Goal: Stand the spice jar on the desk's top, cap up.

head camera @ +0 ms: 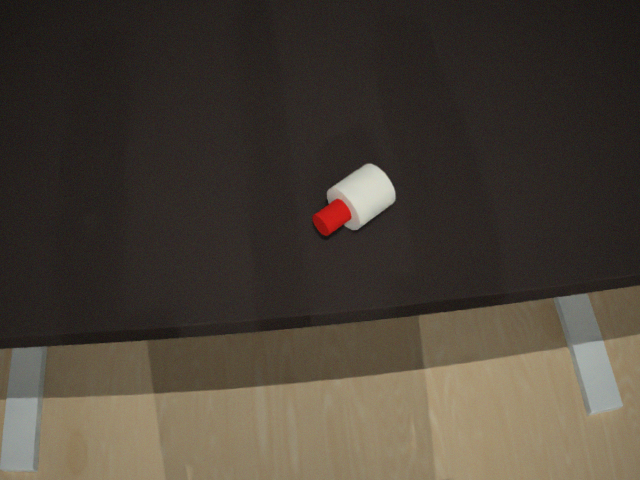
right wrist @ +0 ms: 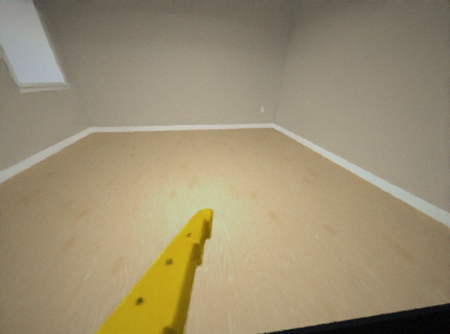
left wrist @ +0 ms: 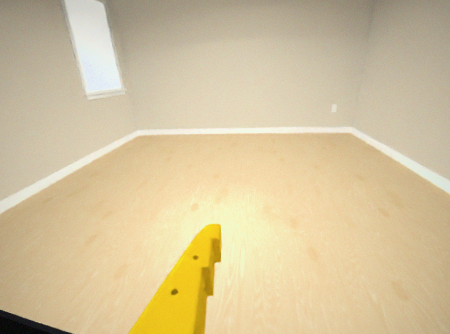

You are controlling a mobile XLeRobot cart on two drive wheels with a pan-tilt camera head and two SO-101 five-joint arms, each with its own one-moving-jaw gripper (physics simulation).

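Frame: origin at the left arm's base, x back, y right, z up, level; centimetres.
Seen in the pictures: left hand, its tool point: [left wrist: 220, 237]; right hand, its tool point: [right wrist: 211, 220].
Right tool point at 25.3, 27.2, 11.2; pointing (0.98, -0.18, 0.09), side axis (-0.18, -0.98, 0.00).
A point is followed by its place in that frame, as x, y, z.
The spice jar [head camera: 366, 194] {-36.4, 19.6, -1.5}, a white cylinder with a narrower red cap, lies on its side on the dark desk's top [head camera: 180, 206] {-38.5, 2.4, -5.5} in the head view. Its cap points to the lower left, toward the desk's front edge. In the left wrist view one notched yellow jaw of my left gripper [left wrist: 226, 230] shows, so it is fully open and empty. In the right wrist view one notched yellow jaw of my right gripper [right wrist: 220, 216] shows, so it is fully open and empty. Neither gripper shows in the head view, and the jar does not show in the wrist views.
The desk's front edge runs across the lower part of the head view. Grey desk feet [head camera: 23, 413] [head camera: 591, 361] stand on the wooden floor [head camera: 294, 423] {-37.7, 10.0, -77.5} at left and right. The wrist views face floor, walls and a window [left wrist: 95, 47] {288.6, 236.5, 63.2} [right wrist: 32, 45] {296.1, 237.2, 48.7}.
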